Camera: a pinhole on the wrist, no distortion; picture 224 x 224 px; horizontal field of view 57.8 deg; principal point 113.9 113.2 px. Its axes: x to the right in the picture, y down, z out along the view. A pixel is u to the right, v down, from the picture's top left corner.
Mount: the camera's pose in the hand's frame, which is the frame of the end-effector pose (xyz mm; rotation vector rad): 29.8 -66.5 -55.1 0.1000 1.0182 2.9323
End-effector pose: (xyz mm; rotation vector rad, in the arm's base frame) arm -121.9 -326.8 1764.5 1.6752 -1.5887 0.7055
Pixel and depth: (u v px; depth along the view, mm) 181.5 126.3 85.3
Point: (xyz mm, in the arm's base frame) -106.1 -344.7 1758.6
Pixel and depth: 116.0 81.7 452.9
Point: -404.3 -564.0 1691.8
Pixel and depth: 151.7 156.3 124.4
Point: -116.4 -383.9 1739.8
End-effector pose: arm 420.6 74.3 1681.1 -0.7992 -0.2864 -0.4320
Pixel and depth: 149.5 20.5 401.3
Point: 556.6 390.2 1570.5
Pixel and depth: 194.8 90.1 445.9
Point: 420.2 465.2 1653.5
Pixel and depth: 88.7 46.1 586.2
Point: 736.9 517.1 1649.5
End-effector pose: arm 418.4 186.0 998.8 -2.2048 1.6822 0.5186
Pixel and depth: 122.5 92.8 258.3
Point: 305.2 185.0 861.1
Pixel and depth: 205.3 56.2 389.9
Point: 112.1 302.9 875.5
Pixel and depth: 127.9 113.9 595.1
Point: 96.4 271.8 608.2
